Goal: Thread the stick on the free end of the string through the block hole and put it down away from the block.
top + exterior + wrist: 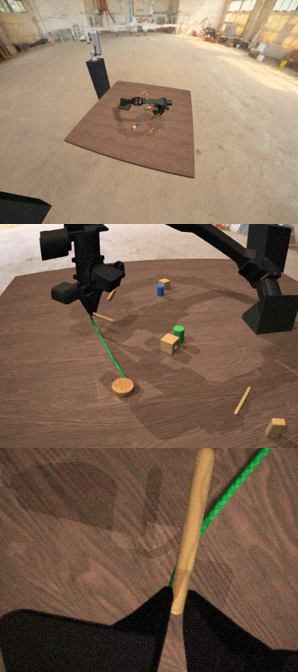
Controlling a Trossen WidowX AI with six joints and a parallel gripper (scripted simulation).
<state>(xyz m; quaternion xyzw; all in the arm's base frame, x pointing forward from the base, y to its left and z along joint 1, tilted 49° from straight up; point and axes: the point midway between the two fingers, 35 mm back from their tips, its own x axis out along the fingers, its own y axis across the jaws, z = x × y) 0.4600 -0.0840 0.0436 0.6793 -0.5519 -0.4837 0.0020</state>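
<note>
My gripper tip is 19 cm past the green cylinder, 10 cm to the right of it and 3 cm above it. From my gripper tip the other things lie so: blue cylinder (22 cm behind, 16 cm to the right, 3 cm below); thin wooden stick (1 cm behind, 1 cm to the left); round wooden button (4 cm behind, 22 cm to the left, 4 cm below).
</note>
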